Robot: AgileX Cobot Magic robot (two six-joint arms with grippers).
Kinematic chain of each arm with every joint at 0, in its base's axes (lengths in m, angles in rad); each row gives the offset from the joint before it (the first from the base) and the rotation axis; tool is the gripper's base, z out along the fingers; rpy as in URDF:
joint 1: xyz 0 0 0.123 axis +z
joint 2: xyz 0 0 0 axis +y
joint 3: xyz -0.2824 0 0.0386 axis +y
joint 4: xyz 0.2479 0 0.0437 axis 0.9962 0 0.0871
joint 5: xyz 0 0 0 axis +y
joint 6: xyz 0.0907 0 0.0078 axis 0.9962 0 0.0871
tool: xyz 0 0 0 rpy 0 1.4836 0
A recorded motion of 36 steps. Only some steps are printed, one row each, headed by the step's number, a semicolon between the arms.
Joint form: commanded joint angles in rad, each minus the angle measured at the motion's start. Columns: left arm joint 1, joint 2, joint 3, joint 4, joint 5, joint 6; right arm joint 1, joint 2, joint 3, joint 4, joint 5, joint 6.
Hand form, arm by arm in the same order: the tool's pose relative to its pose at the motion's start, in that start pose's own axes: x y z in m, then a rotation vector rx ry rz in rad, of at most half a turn. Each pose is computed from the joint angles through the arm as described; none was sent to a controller.
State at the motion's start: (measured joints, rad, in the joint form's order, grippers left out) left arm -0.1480 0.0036 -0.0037 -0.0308 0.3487 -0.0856; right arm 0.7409 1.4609 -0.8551 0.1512 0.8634 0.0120
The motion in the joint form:
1: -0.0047 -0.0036 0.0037 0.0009 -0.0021 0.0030; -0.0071 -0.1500 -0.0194 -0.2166 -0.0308 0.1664
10: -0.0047 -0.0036 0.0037 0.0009 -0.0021 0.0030; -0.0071 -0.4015 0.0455 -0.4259 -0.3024 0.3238
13: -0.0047 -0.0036 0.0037 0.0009 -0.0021 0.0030; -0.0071 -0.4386 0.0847 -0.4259 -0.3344 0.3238
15: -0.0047 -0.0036 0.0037 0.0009 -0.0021 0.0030; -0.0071 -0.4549 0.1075 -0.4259 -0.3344 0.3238
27: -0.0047 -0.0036 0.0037 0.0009 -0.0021 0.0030; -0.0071 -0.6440 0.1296 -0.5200 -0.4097 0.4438
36: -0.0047 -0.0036 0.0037 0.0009 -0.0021 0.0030; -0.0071 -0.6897 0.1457 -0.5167 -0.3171 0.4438
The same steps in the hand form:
1: 0.0009 -0.0001 0.0001 0.0044 -0.0015 0.0051; 0.0014 -0.0117 -0.0455 0.1394 -0.2146 0.0239
10: 0.0009 -0.0001 0.0001 0.0044 -0.0015 0.0051; 0.0176 -0.0153 -0.1046 0.1809 -0.6946 0.0076
13: 0.0009 -0.0001 0.0001 0.0044 -0.0015 0.0051; 0.0260 -0.0156 -0.1035 0.1714 -0.7225 0.0012
15: 0.0009 -0.0001 0.0001 0.0044 -0.0015 0.0051; 0.0314 -0.0165 -0.1005 0.1723 -0.7161 0.0011
27: 0.0009 -0.0001 0.0001 0.0044 -0.0015 0.0051; 0.0590 -0.0166 -0.1410 0.1458 -0.9712 0.0365
36: 0.0009 -0.0001 0.0001 0.0044 -0.0015 0.0051; 0.0733 -0.0209 -0.1391 0.1728 -0.9166 0.0648

